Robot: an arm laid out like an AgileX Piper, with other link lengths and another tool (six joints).
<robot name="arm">
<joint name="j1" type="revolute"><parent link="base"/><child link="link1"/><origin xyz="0 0 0.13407" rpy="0 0 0"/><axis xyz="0 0 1"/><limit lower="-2.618" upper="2.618"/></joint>
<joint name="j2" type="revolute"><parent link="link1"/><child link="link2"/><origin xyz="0 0 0" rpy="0 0 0"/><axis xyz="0 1 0"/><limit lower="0" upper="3.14"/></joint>
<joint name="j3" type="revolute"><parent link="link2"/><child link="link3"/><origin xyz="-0.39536 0 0.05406" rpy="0 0 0"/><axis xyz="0 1 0"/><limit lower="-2.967" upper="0"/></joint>
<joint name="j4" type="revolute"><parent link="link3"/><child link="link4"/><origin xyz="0.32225 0 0.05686" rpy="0 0 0"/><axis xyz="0.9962 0 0.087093"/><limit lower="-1.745" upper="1.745"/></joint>
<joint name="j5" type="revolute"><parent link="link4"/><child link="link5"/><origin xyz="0 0 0" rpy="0 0 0"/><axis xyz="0 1 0"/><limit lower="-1.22" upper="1.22"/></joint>
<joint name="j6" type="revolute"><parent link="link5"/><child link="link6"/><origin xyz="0.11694 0 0.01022" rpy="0 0 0"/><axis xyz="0.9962 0 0.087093"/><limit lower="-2.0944" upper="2.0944"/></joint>
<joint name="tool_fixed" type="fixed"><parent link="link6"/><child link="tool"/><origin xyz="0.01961 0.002 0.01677" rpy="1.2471 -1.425 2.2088"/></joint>
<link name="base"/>
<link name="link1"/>
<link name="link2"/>
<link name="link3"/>
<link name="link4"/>
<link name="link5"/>
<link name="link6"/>
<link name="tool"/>
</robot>
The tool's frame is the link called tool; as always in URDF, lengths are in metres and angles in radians.
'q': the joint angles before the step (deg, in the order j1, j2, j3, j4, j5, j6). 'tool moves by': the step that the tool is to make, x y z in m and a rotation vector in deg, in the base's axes. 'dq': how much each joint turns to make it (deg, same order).
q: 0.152, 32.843, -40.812, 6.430, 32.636, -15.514
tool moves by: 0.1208, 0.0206, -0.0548, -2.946, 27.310, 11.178
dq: 0.004, 25.217, -7.306, 9.599, 11.560, -14.796
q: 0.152, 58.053, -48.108, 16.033, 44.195, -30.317
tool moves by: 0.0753, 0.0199, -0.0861, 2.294, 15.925, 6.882
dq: 1.140, 18.432, -1.123, 7.438, 0.765, -8.932
